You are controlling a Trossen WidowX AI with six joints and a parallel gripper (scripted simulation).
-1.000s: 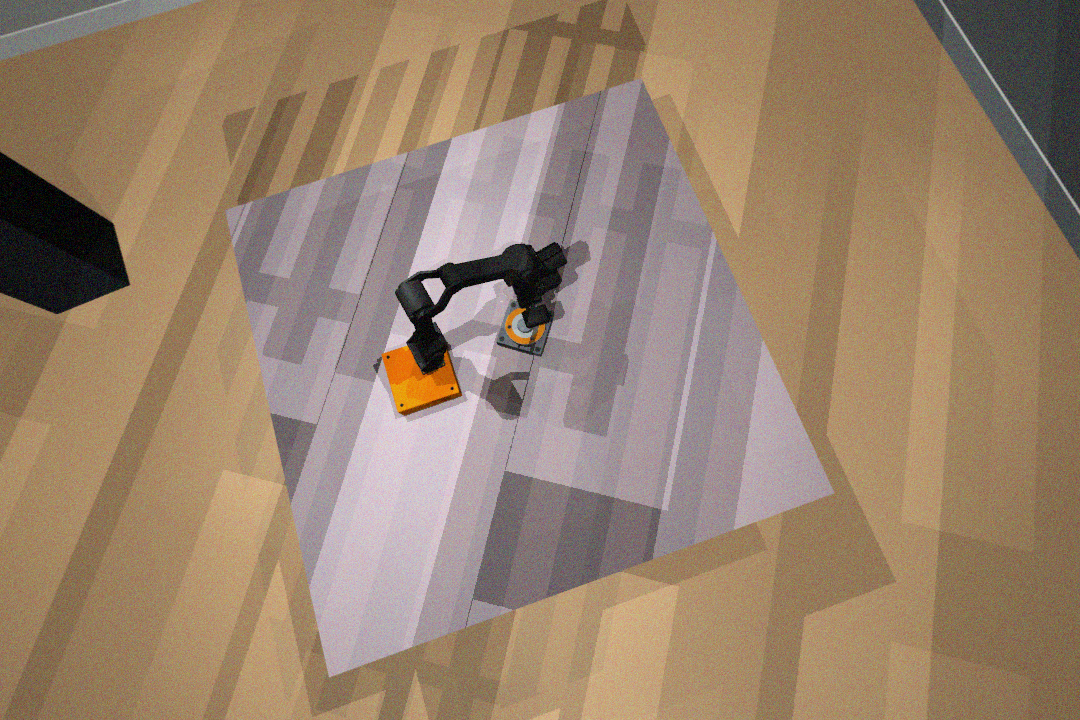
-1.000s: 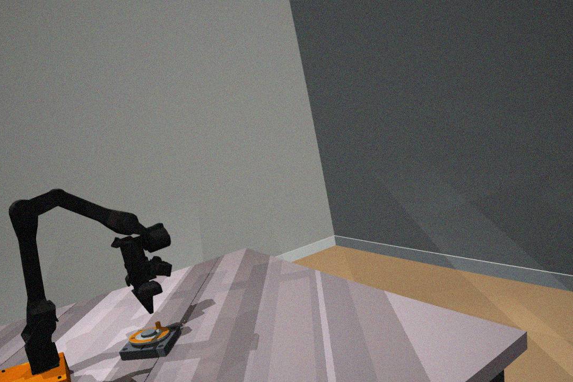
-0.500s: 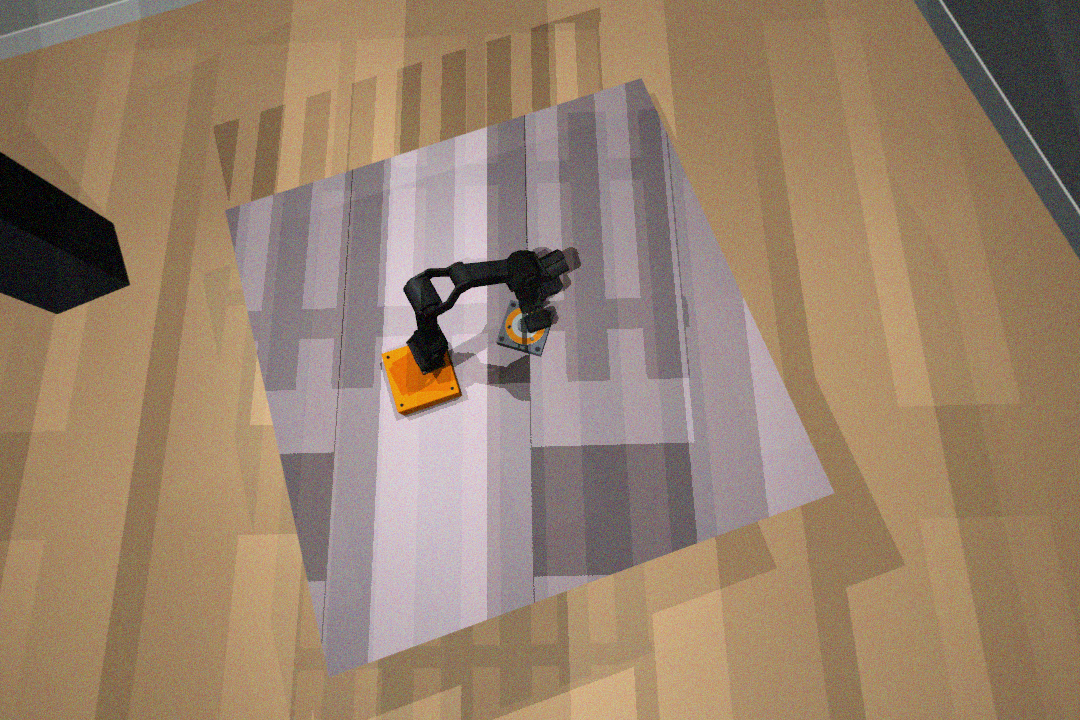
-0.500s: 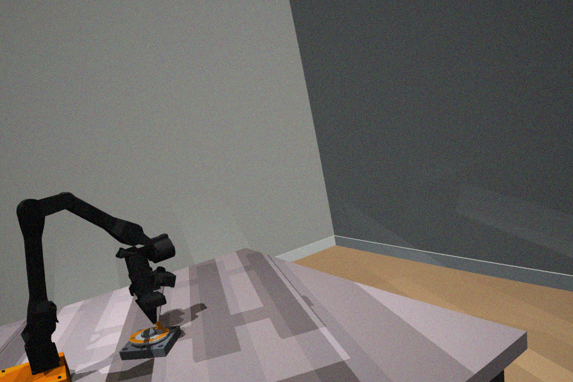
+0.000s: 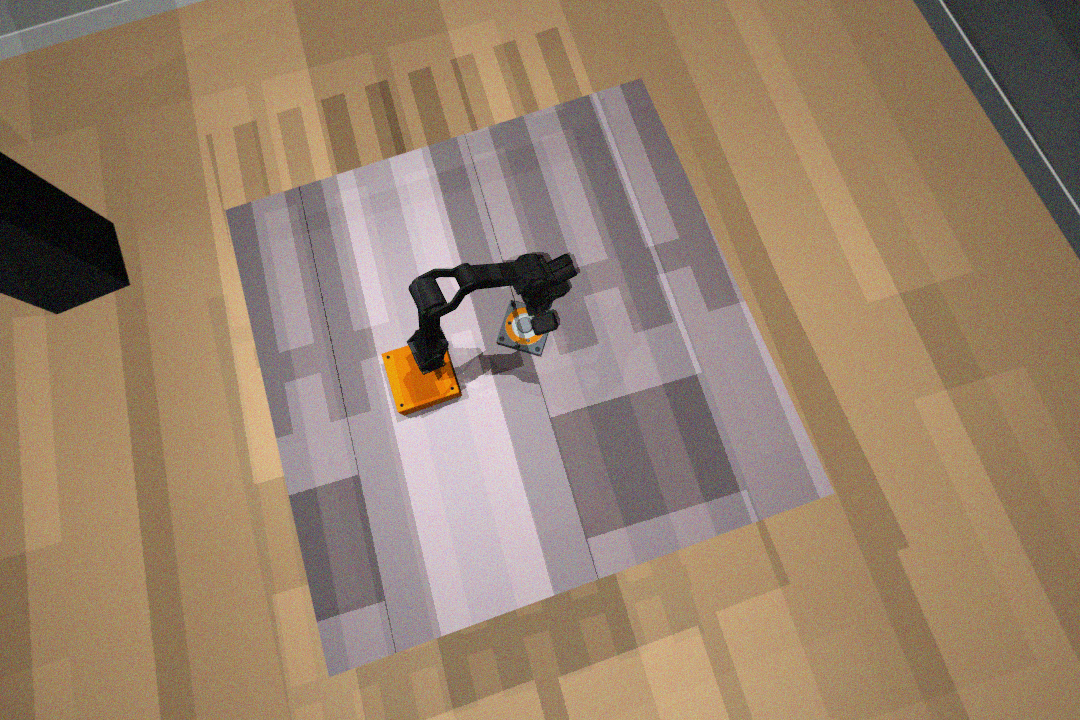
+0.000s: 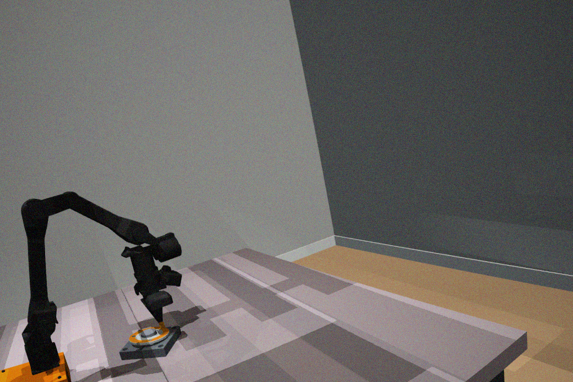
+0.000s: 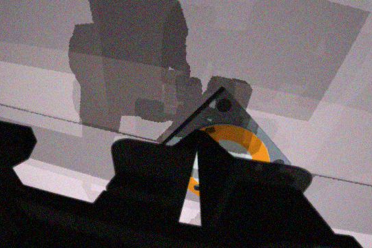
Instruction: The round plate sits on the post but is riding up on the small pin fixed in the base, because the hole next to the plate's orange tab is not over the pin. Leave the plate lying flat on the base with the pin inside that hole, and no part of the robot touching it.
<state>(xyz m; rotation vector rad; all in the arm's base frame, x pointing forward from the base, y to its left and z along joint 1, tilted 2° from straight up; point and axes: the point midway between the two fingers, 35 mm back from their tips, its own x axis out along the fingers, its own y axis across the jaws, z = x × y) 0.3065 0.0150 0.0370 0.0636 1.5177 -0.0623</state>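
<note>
Now: the round plate 20 mm behind my gripper tip, 20 mm to the right of it and 10 mm below it. Round my gripper tip: square base 50 mm behind, 30 mm to the right, 20 mm below.
</note>
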